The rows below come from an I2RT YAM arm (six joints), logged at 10 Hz.
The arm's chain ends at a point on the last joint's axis. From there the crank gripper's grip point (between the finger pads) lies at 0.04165 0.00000 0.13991 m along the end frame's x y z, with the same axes.
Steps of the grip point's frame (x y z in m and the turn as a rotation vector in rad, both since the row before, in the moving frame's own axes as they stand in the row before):
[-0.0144 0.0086 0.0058 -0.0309 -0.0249 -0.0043]
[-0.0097 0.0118 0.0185 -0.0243 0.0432 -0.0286]
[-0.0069 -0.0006 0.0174 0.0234 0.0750 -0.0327]
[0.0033 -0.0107 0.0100 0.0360 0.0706 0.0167]
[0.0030 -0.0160 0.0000 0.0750 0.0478 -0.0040]
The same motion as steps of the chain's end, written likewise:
[-0.0109 0.0044 0.0049 -0.0309 -0.0249 -0.0043]
[-0.0157 0.0097 0.0205 -0.0243 0.0432 -0.0286]
[-0.0172 0.0042 0.0210 0.0234 0.0750 -0.0327]
[-0.0065 -0.0065 0.0134 0.0360 0.0706 0.0167]
[-0.0036 -0.0054 0.0025 0.0750 0.0478 -0.0040]

